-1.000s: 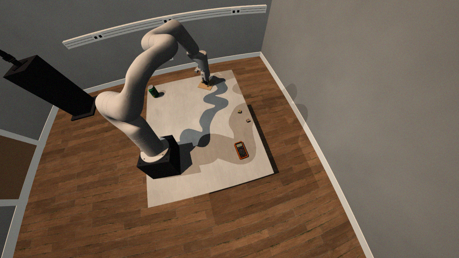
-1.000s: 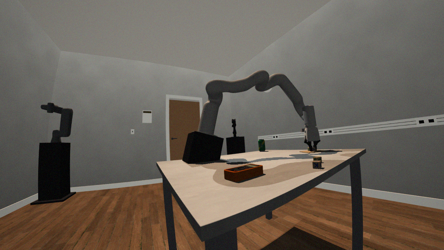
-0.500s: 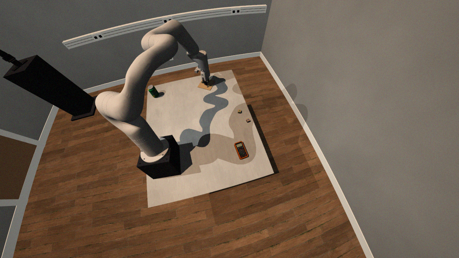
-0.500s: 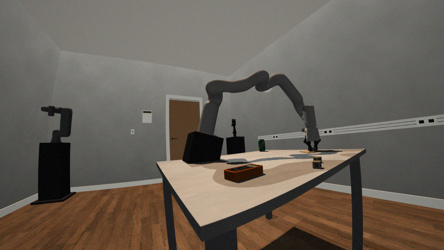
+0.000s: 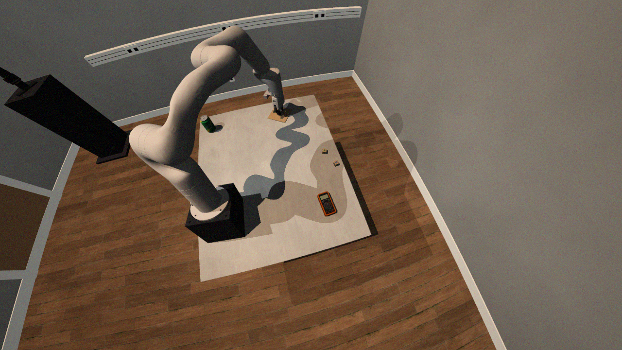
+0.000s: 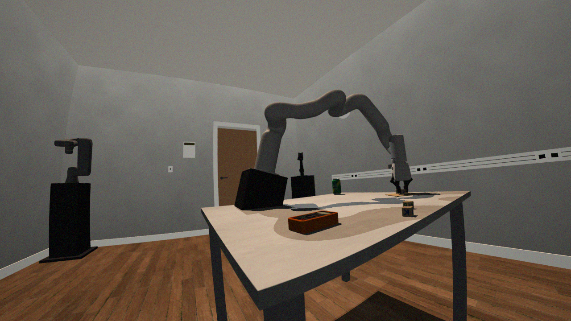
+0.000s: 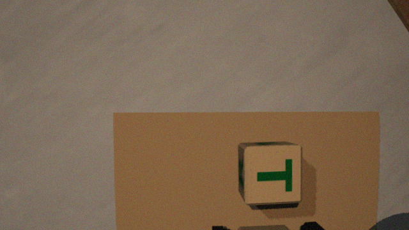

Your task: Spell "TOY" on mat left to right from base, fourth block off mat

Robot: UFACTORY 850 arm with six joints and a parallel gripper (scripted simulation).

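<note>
My hand is 30 mm above the tan square mat. From my hand the other things lie so: orange multimeter 130 mm ahead, 750 mm to the right, 10 mm below; block 40 mm behind, 20 mm to the left, 10 mm below; green soda can 520 mm behind, 10 mm to the right, 30 mm above.
</note>
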